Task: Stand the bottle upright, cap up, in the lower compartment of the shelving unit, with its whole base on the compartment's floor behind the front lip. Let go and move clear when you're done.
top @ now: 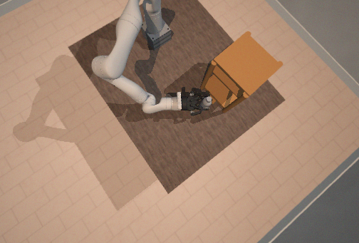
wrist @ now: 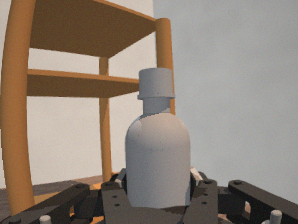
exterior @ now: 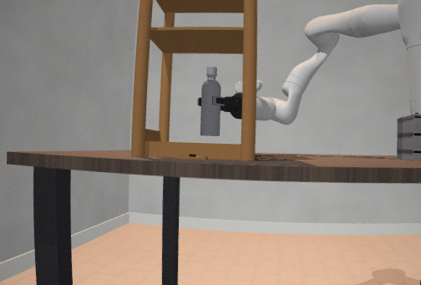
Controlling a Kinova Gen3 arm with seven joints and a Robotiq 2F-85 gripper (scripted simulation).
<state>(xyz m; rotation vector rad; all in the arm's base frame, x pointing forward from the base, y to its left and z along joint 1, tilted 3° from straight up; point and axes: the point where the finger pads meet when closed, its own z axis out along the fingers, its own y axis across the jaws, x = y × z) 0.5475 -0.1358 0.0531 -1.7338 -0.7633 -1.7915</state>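
Now: the grey bottle 3 cm above my hand. The rest, counted from my hand: orange shelving unit: 1 cm ahead, 20 cm to the left, 4 cm above.
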